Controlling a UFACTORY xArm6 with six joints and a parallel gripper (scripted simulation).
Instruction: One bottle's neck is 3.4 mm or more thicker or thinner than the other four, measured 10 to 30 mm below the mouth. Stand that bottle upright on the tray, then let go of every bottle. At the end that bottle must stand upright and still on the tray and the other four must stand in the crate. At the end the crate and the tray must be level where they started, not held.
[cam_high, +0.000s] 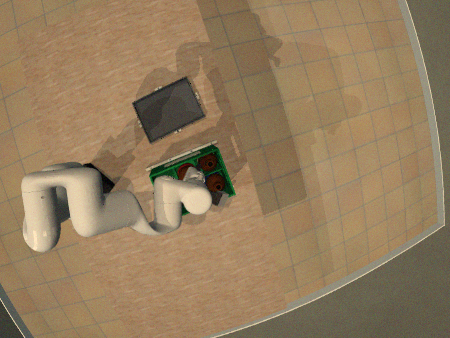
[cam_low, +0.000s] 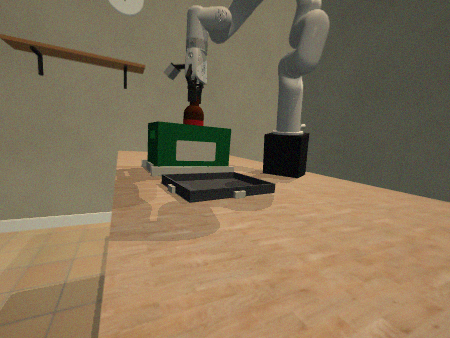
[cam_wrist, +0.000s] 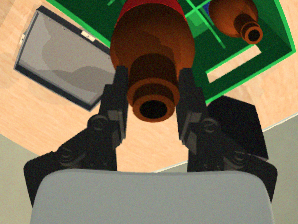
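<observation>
My gripper is now 70 mm above the brown bottle. Also, from my hand: tray 40 mm ahead, 250 mm to the left, 270 mm below; green crate 40 mm to the right, 190 mm below.
</observation>
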